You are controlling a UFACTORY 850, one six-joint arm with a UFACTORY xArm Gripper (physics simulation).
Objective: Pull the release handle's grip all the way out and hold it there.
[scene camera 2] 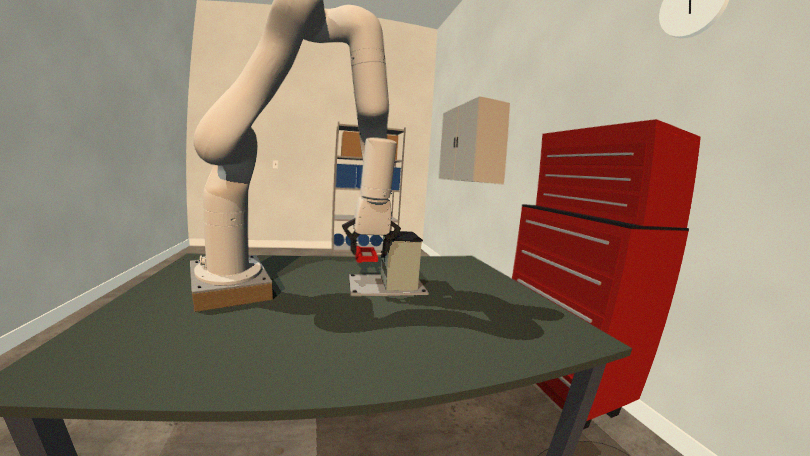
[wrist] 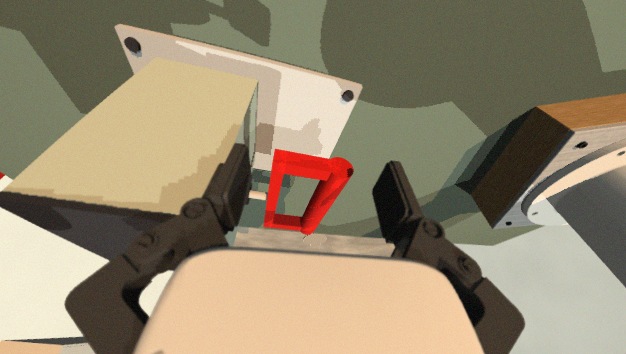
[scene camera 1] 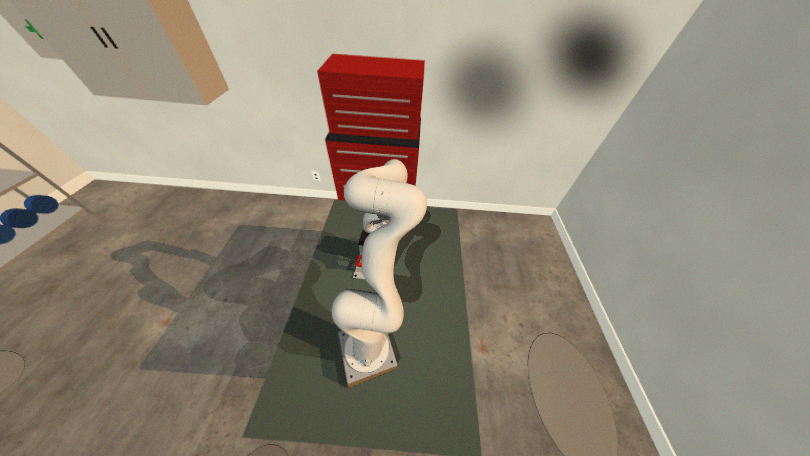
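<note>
The release handle is a red rectangular loop with a thick round grip on its outer side. A short pale rod runs from the loop toward a beige box with a dark top. The box stands on a pale base plate. My gripper is open, with the loop between its spread fingers in the wrist view. One finger is on the box side and covers part of the gap there; the other is beyond the grip, apart from it. The arm hides most of the gripper in scene camera 1.
The arm's base block stands on the green table, on the grip side of the box. A red tool cabinet stands past the table's end.
</note>
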